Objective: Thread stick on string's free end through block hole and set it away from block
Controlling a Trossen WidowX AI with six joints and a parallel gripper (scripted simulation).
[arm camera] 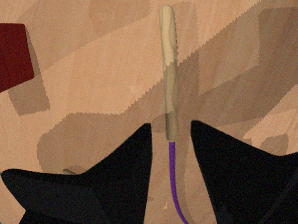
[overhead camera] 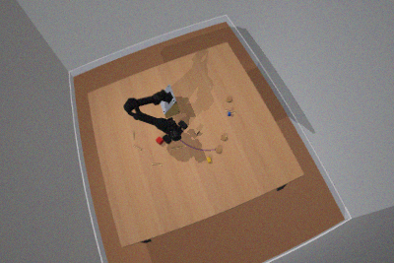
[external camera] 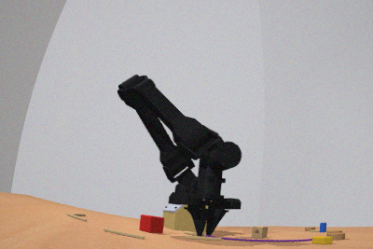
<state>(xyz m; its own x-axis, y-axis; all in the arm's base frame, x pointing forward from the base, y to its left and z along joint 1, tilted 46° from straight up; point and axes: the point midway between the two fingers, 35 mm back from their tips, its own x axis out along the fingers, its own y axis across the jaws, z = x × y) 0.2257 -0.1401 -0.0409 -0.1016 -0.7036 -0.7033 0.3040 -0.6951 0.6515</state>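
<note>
The red cube lies 20 mm behind my gripper tip, 120 mm to the right of it and 20 mm above it. Also, from my gripper tip: yellow piece: 260 mm ahead, 120 mm to the left, 10 mm above; thin wooden stick: 20 mm behind; wooden block: 40 mm ahead, 140 mm to the left, 10 mm above.
</note>
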